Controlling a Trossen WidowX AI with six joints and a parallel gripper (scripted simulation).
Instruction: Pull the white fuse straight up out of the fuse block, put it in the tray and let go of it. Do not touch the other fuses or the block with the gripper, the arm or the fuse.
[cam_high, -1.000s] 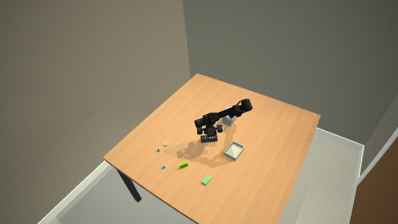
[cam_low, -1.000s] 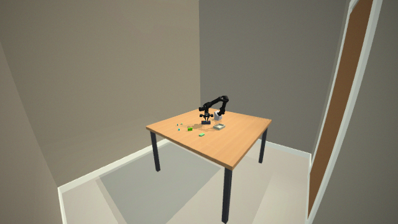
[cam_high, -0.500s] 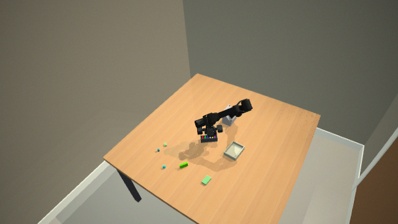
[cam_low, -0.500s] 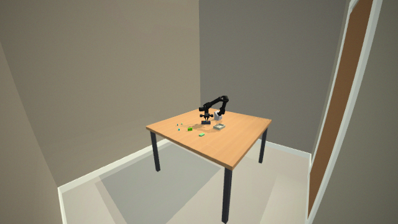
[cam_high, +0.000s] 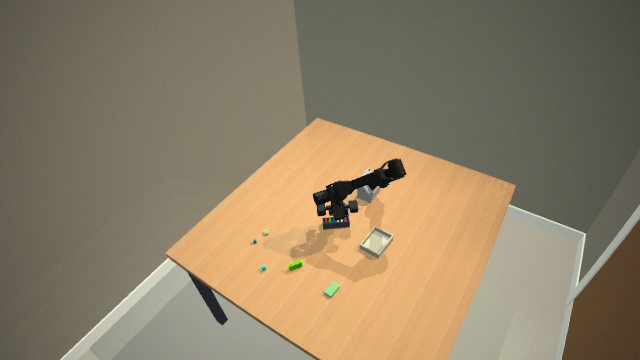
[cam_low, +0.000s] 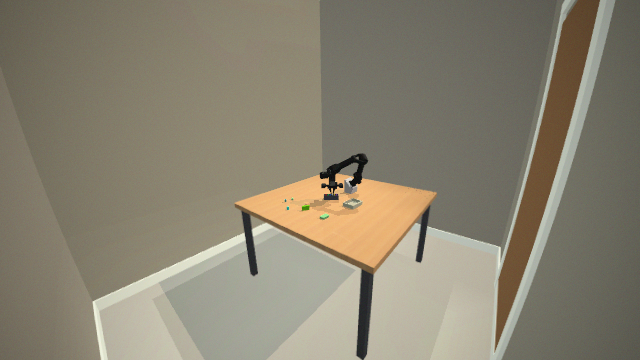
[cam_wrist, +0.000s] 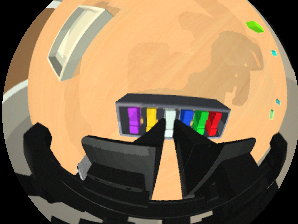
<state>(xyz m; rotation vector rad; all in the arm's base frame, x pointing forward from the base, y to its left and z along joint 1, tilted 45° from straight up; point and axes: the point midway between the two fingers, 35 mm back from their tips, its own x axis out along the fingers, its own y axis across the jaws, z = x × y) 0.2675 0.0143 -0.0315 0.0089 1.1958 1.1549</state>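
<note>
My gripper tip is now 21 cm to the right of the tray, 3 cm above it and 1 cm past it. Round my gripper tip: white fuse: 1 cm below.
</note>
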